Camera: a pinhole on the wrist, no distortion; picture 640 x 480 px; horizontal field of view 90.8 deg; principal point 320.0 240.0 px. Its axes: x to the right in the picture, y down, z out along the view. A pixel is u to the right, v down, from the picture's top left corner.
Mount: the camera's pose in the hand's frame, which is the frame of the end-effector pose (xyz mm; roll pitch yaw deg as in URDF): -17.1 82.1 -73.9 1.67 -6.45 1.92
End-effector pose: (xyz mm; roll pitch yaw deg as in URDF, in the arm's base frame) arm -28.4 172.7 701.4 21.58 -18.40 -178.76
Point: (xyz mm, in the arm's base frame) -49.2 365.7 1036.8
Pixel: 455.8 136.1
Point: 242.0 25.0 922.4
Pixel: 187.0 431.5
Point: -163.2 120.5 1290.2
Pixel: 574.4 340.9
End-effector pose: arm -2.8 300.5 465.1 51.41 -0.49 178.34
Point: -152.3 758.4 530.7
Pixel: 473.3 27.0
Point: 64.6 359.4 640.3
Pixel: 292.8 274.7
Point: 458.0 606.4 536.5
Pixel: 24.2 94.4
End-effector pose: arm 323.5 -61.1 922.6 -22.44 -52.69 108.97
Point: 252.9 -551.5 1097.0
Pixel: 295.1 226.0
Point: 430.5 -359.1 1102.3
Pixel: 324.9 79.4
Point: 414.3 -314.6 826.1
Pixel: 59.6 72.1
